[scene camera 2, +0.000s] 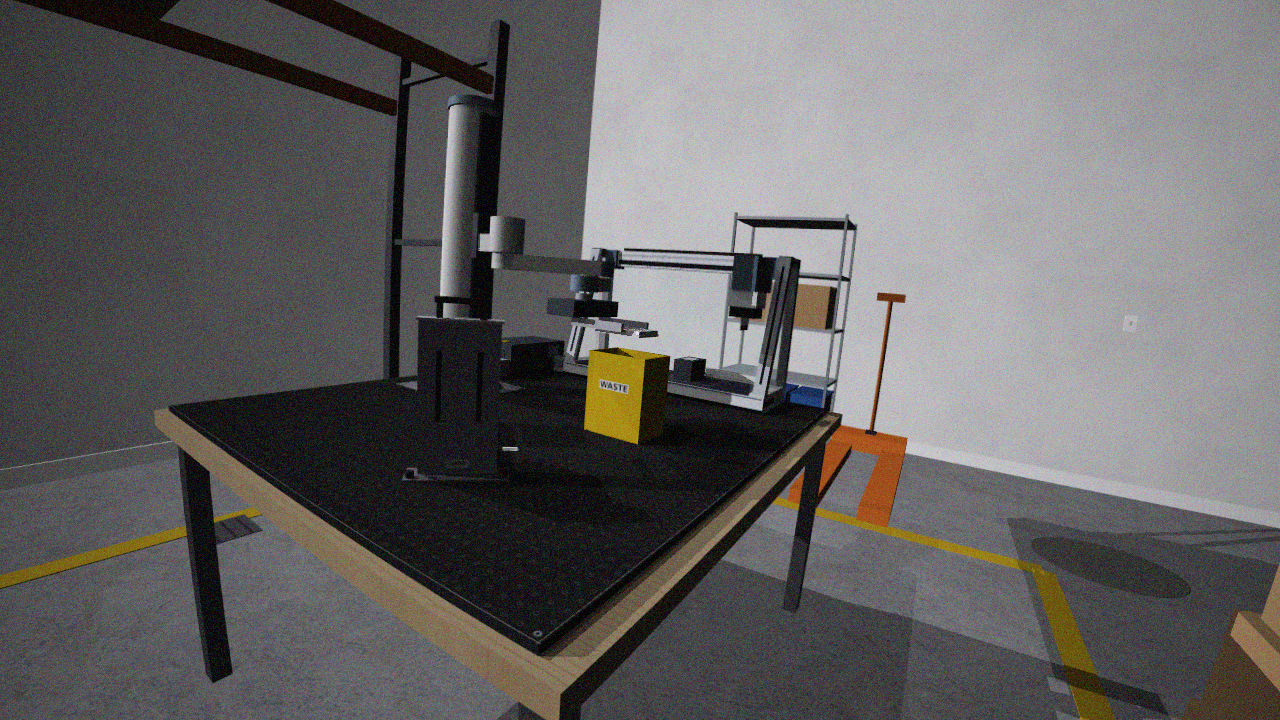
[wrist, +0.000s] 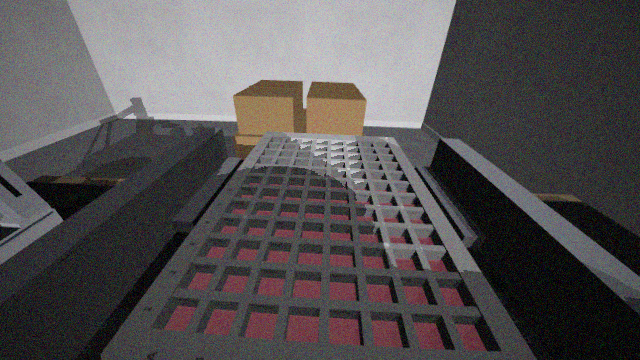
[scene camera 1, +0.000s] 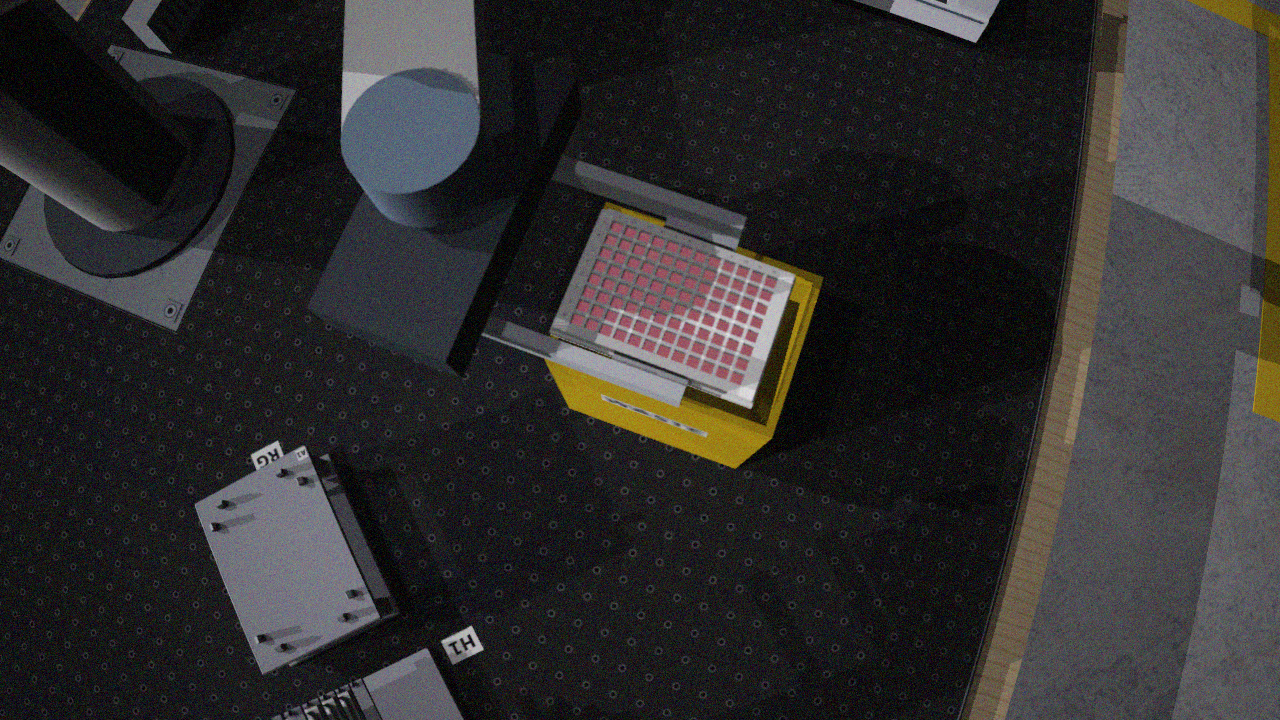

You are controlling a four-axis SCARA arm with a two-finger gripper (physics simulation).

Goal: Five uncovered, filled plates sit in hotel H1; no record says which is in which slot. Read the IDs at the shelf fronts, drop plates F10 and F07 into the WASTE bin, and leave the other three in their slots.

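Frame: origin at the arm's base, x left, y back, z up, level; metres.
Seen in the pictures: gripper, fingertip midpoint: [scene camera 2: 635,327] [wrist: 329,152] [scene camera 1: 713,310]; arm's base at its link origin: [scene camera 1: 143,178].
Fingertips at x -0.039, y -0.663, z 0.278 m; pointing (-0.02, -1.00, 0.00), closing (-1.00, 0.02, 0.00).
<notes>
Offsets run from my fingertips to a thing's top centre. "spot": to the spot under its first point.
My gripper [scene camera 1: 673,304] [scene camera 2: 623,326] [wrist: 329,152] is shut on a filled plate with red wells @(dy +0.023, dx +0.001, dz -0.005 m) [scene camera 1: 626,268] [scene camera 2: 642,332] [wrist: 305,287], one finger along each long side. The plate looks level and hangs a little above the rim of the yellow WASTE bin @(dy +0.017, dx +0.013, dz -0.066 m) [scene camera 1: 716,447] [scene camera 2: 613,416], covering most of its opening; a dark gap shows at one end. The plate's ID cannot be read. Part of hotel H1 @(spot: dy +0.140, dx -0.331, dz -0.257 m) [scene camera 1: 416,689] shows at the bottom of scene camera 1 beside its label; a dark tower in scene camera 2 appears to be it. Its shelf-front IDs and plates cannot be read.
A grey pegged stand [scene camera 1: 286,555] marked RG stands between the arm's base plate [scene camera 1: 259,98] and H1. A gantry machine [scene camera 2: 680,259] stands behind the bin. The arm's column [scene camera 2: 459,205] rises beyond the dark tower. The wooden table edge [scene camera 1: 1047,474] runs right of the bin.
</notes>
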